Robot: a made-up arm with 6 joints. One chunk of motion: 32 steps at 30 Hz.
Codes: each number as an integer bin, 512 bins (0 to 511) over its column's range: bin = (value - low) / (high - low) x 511, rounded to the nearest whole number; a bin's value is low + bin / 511 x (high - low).
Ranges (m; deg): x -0.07..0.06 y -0.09..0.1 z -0.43..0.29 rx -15..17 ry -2..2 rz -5..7
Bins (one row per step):
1: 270 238 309 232 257 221
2: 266 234 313 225 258 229
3: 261 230 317 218 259 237
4: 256 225 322 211 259 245
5: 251 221 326 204 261 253
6: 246 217 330 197 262 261
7: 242 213 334 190 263 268
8: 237 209 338 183 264 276
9: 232 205 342 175 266 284
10: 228 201 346 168 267 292
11: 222 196 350 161 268 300
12: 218 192 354 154 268 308
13: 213 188 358 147 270 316
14: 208 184 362 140 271 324
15: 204 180 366 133 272 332
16: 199 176 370 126 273 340
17: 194 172 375 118 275 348
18: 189 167 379 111 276 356
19: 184 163 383 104 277 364
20: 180 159 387 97 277 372
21: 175 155 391 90 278 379
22: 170 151 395 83 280 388
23: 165 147 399 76 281 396
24: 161 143 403 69 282 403
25: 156 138 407 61 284 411
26: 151 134 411 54 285 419
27: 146 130 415 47 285 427
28: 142 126 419 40 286 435
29: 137 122 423 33 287 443
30: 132 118 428 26 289 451
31: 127 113 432 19 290 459
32: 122 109 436 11 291 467
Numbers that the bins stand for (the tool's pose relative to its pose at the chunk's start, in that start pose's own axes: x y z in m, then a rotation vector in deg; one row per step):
1: -0.0013 -0.0015 0.0054 -0.47 0.01 0.19
2: -0.0023 -0.0030 0.0110 -0.91 0.02 0.38
3: -0.0036 -0.0045 0.0167 -1.35 0.03 0.57
4: -0.0049 -0.0063 0.0237 -1.79 0.03 0.75
5: -0.0061 -0.0078 0.0293 -2.23 0.04 0.94
6: -0.0074 -0.0093 0.0350 -2.66 0.05 1.13
7: -0.0084 -0.0108 0.0406 -3.10 0.06 1.29
8: -0.0097 -0.0123 0.0462 -3.54 0.07 1.48
9: -0.0110 -0.0138 0.0519 -4.04 0.08 1.67
10: -0.0120 -0.0153 0.0575 -4.48 0.09 1.86
11: -0.0135 -0.0171 0.0632 -4.92 0.10 2.05
12: -0.0145 -0.0186 0.0688 -5.36 0.10 2.23
13: -0.0158 -0.0201 0.0744 -5.79 0.11 2.42
14: -0.0171 -0.0216 0.0801 -6.23 0.12 2.61
15: -0.0181 -0.0231 0.0857 -6.67 0.13 2.80
16: -0.0194 -0.0246 0.0913 -7.11 0.14 2.98
17: -0.0206 -0.0260 0.0984 -7.61 0.15 3.17
18: -0.0219 -0.0279 0.1040 -8.05 0.16 3.36
19: -0.0232 -0.0294 0.1096 -8.49 0.17 3.55
20: -0.0242 -0.0309 0.1153 -8.93 0.17 3.74
21: -0.0255 -0.0324 0.1209 -9.36 0.18 3.90
22: -0.0268 -0.0339 0.1266 -9.80 0.19 4.11
23: -0.0280 -0.0353 0.1322 -10.24 0.20 4.30
24: -0.0290 -0.0368 0.1378 -10.68 0.21 4.46
25: -0.0303 -0.0387 0.1435 -11.18 0.22 4.65
26: -0.0316 -0.0402 0.1491 -11.62 0.23 4.84
27: -0.0329 -0.0417 0.1547 -12.06 0.23 5.03
28: -0.0339 -0.0432 0.1604 -12.50 0.24 5.22
29: -0.0351 -0.0446 0.1660 -12.93 0.25 5.40
30: -0.0364 -0.0461 0.1731 -13.37 0.26 5.59
31: -0.0377 -0.0480 0.1787 -13.81 0.27 5.78
32: -0.0390 -0.0495 0.1843 -14.31 0.28 5.97

